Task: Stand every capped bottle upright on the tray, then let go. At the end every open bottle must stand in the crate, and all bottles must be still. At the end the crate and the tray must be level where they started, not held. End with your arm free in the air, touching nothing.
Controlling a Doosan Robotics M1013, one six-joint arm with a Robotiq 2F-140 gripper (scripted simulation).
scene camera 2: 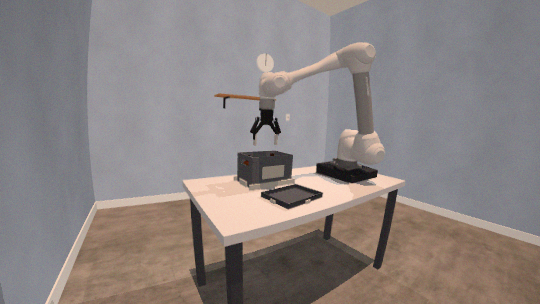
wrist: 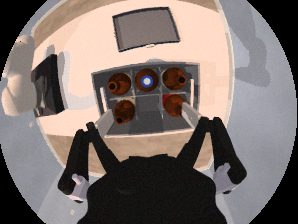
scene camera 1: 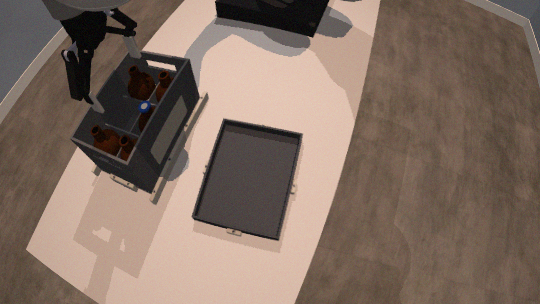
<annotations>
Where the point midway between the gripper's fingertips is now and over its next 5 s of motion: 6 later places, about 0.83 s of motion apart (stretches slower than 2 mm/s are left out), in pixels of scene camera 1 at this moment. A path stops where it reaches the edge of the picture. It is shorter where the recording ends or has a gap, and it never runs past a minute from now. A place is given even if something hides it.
The gripper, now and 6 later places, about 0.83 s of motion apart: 118, 82; 127, 84; 137, 96; 140, 99; 143, 105; 146, 112; 147, 114
</annotations>
